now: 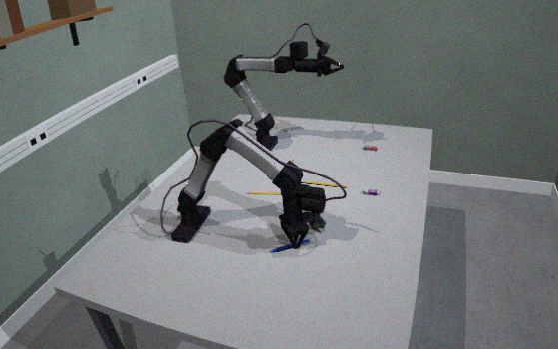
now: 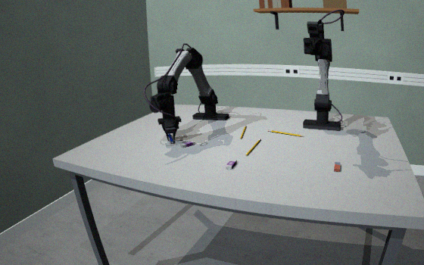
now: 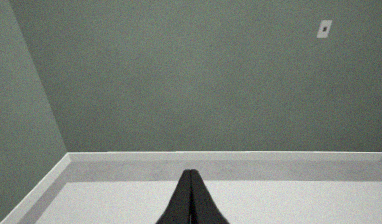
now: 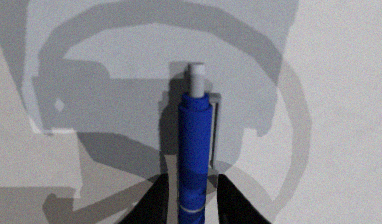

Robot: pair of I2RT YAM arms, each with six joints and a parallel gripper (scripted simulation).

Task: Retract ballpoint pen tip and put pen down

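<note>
Right now the blue ballpoint pen is 10 mm behind my right hand.
</note>
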